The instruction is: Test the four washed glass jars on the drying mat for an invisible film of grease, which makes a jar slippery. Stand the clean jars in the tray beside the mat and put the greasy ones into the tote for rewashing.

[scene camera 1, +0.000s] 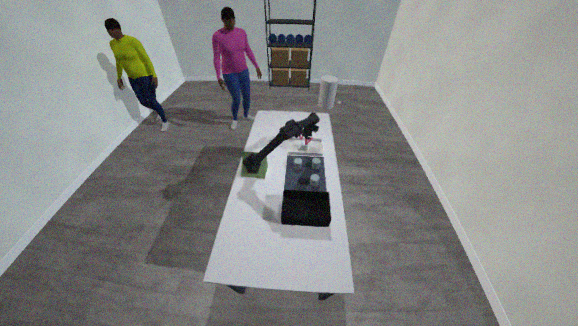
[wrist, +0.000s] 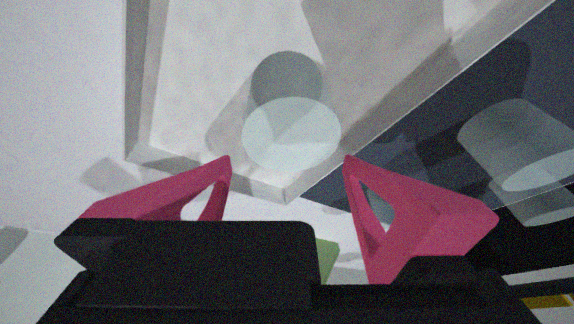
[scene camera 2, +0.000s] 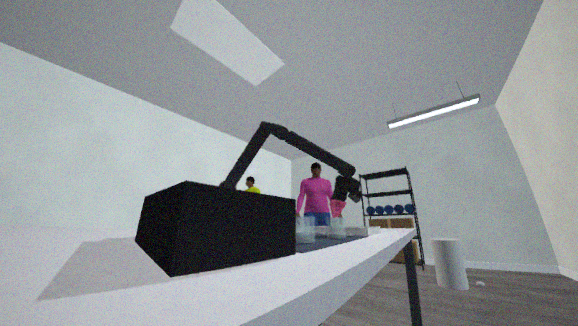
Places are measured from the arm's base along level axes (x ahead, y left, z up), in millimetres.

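Pixels of known places: gripper, fingertip midpoint: (scene camera 1: pixel 303 142) (wrist: pixel 287 162) (scene camera 2: pixel 335 217); arm's base, link origin: (scene camera 1: pixel 253 165).
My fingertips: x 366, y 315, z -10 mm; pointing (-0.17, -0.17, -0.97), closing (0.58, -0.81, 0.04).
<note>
Ahead of a thing's pixels: the offset from my fingertips to its top centre. Level surfaces: height alone.
My gripper (scene camera 1: pixel 306 141) (scene camera 2: pixel 337 216) (wrist: pixel 287 162) is open, its pink fingers spread and empty, above a glass jar. That jar {dx +15, dy +7, dz -4 mm} (wrist: pixel 290 132) stands upright inside the pale tray {dx +24, dy +17, dz -44 mm} (scene camera 1: pixel 306 154) (wrist: pixel 135 75), near the tray corner, and shows between and beyond the fingertips in the wrist view. Three more jars {dx -31, dy -225, dz -3 mm} (scene camera 1: pixel 298 161) {dx +112, dy -206, dz -3 mm} (scene camera 1: pixel 316 162) {dx +101, dy -379, dz -3 mm} (scene camera 1: pixel 314 179) stand on the dark drying mat {dz -71 mm} (scene camera 1: pixel 292 185) beside the tray. One jar on the mat also shows at the right of the wrist view (wrist: pixel 520 130). The black tote {dx +44, dy -622, dz +26 mm} (scene camera 1: pixel 306 207) (scene camera 2: pixel 220 230) stands at the mat's opposite end. No grease is visible.
The arm's base stands on a green pad (scene camera 1: pixel 257 173) at the table's left edge. Behind the table are a person in pink (scene camera 1: pixel 233 50) (scene camera 2: pixel 316 195), a person in yellow (scene camera 1: pixel 134 56), a white bin (scene camera 1: pixel 328 92) (scene camera 2: pixel 448 262) and a shelf rack (scene camera 1: pixel 291 21).
</note>
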